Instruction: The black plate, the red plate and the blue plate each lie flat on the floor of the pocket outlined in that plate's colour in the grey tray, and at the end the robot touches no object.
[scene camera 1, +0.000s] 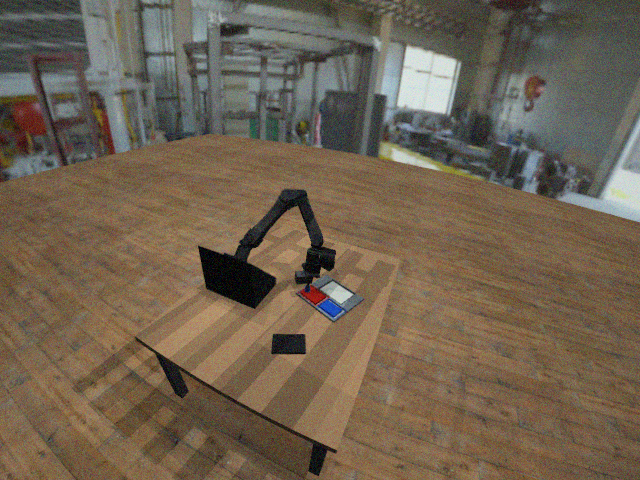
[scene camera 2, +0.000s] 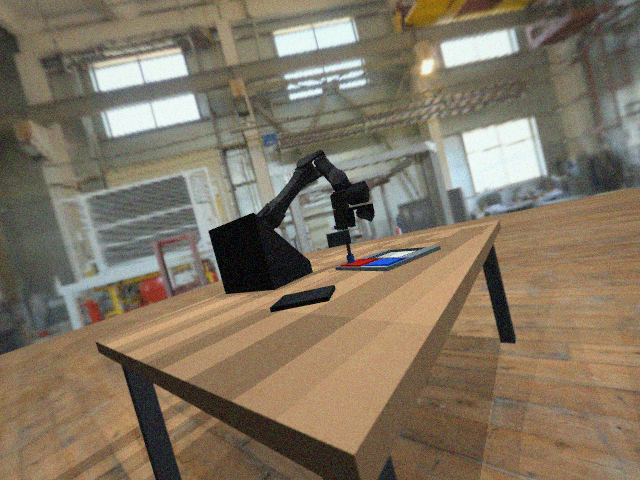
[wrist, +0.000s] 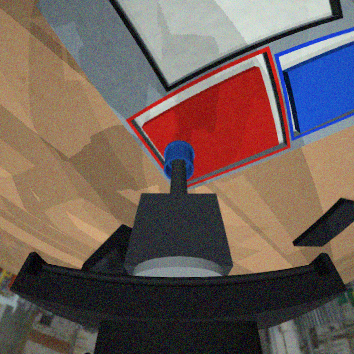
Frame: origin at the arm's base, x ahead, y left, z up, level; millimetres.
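Where they show: hand, tool point: (scene camera 1: 307, 292) (scene camera 2: 351, 265) (wrist: 178, 149); arm's base, link origin: (scene camera 1: 238, 262) (scene camera 2: 255, 240).
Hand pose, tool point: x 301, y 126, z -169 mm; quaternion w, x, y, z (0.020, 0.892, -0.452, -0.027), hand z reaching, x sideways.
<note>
Things, the pixels of their top centre, and the offset from my tool point. Level surfaces: height alone.
- red plate, top centre: (wrist: 214, 134) (scene camera 2: 358, 261) (scene camera 1: 313, 294) dx +37, dy -13, dz +10 mm
- blue plate, top centre: (wrist: 337, 86) (scene camera 2: 383, 261) (scene camera 1: 330, 307) dx +146, dy -66, dz +10 mm
- black plate, top centre: (scene camera 2: 303, 295) (wrist: 331, 228) (scene camera 1: 288, 343) dx +51, dy -327, dz +7 mm
- wooden table, surface height: dz -3 mm
The grey tray (scene camera 1: 355, 300) (scene camera 2: 430, 250) (wrist: 92, 47) lies on the table. The red plate (scene camera 1: 315, 295) (scene camera 2: 360, 262) (wrist: 230, 120) lies within the red outline, seemingly down in the pocket, with narrow gaps around it in the wrist view. My suction cup (scene camera 1: 307, 289) (scene camera 2: 351, 258) (wrist: 179, 156) is on the red plate near its corner and holds it. The blue plate (scene camera 1: 331, 307) (scene camera 2: 390, 261) (wrist: 325, 90) lies in the blue-outlined pocket. The black plate (scene camera 1: 288, 344) (scene camera 2: 303, 298) (wrist: 327, 223) lies flat on the table, apart from the tray. The large black-outlined pocket shows a white floor.
A big black wedge-shaped box (scene camera 1: 232, 281) (scene camera 2: 248, 258) (wrist: 107, 252) stands on the table beside the arm's base, on the left in both scene views. The wooden table (scene camera 1: 232, 372) (scene camera 2: 320, 392) has its near edge beyond the black plate.
</note>
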